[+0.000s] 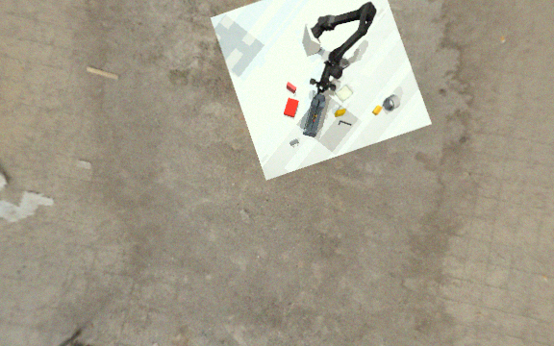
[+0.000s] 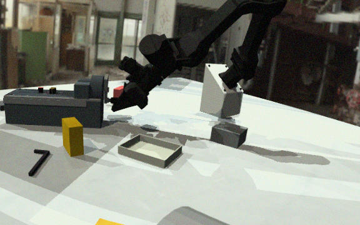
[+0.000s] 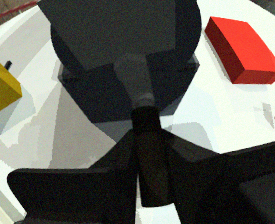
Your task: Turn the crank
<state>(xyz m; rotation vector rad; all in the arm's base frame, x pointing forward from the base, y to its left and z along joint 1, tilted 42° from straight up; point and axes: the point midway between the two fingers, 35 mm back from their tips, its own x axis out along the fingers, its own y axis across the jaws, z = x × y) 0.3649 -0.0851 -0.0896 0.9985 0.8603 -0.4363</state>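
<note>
The dark crank handle is 1 cm behind my gripper tip, 1 cm to the left of it and 3 cm above it. From my gripper tip the other things lie so: red pointer: 15 cm ahead, 13 cm to the right, 5 cm above; shallow grey tray: 6 cm ahead, 20 cm to the left, 3 cm below; yellow block: 18 cm ahead, 9 cm to the left, 1 cm below.
</note>
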